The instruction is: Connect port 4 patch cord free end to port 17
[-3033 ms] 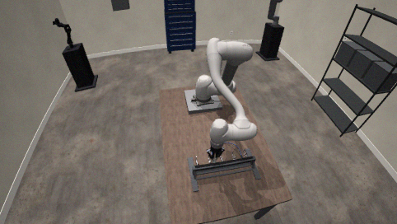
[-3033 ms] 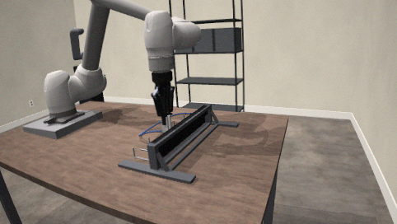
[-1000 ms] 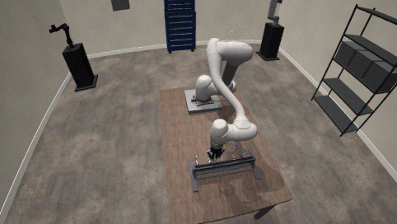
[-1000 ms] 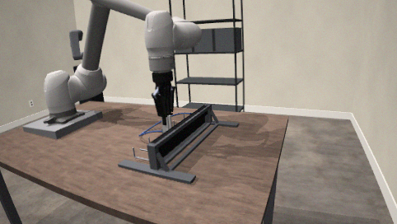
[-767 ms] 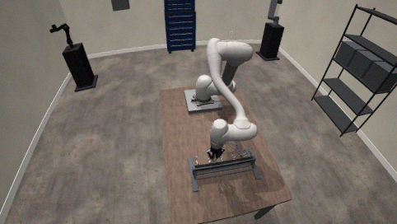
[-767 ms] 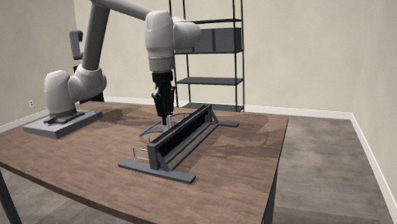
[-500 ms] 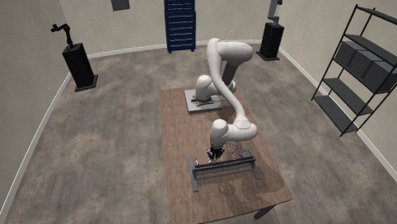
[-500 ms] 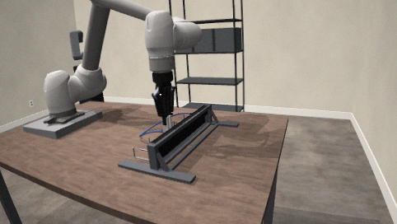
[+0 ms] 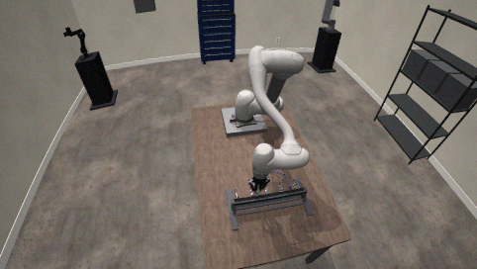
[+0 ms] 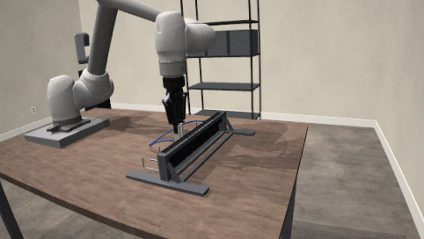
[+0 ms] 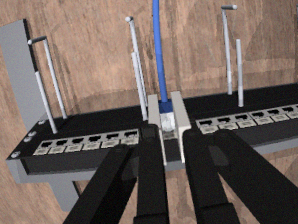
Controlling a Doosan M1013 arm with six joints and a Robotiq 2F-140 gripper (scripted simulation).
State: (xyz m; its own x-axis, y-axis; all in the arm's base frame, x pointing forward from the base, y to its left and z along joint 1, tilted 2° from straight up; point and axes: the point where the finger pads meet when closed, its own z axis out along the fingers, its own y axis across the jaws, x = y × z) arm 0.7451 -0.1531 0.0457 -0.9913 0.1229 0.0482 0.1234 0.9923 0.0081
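Now: hand 3 cm above the plug and 1 cm short of it.
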